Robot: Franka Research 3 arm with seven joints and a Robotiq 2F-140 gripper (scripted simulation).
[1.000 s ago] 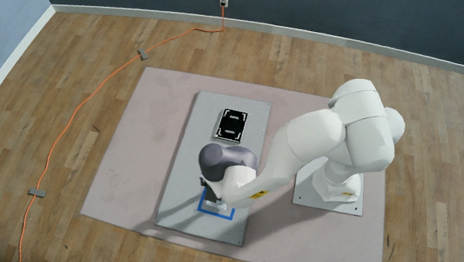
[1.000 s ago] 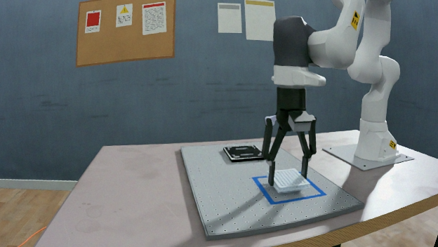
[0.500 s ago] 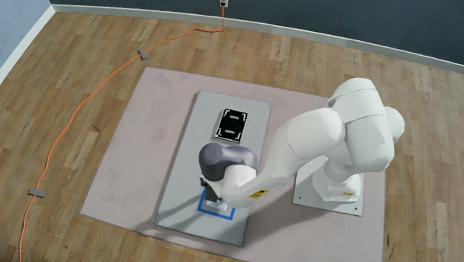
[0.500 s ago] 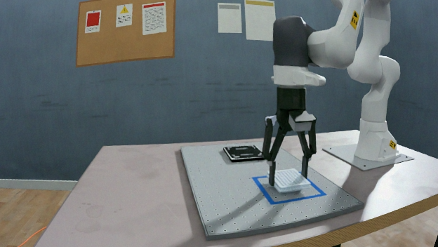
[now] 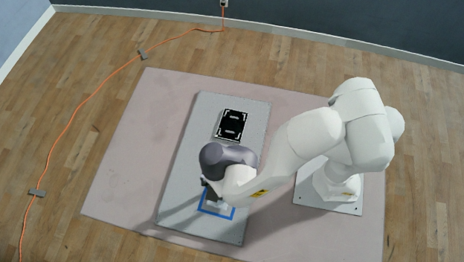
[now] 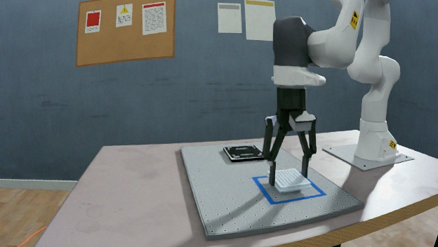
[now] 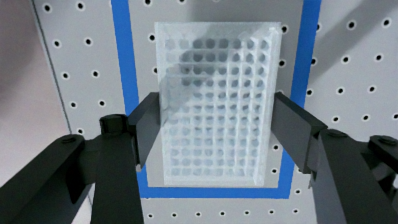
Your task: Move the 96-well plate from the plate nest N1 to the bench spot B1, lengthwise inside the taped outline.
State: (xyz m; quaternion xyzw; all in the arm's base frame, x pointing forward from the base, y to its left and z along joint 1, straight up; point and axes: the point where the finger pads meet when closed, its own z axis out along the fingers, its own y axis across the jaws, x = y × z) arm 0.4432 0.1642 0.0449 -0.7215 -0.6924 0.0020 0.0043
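The 96-well plate is 20 mm below my hand. Also, from my hand: black plate nest N1: 40 mm ahead, 330 mm to the right, 30 mm below.
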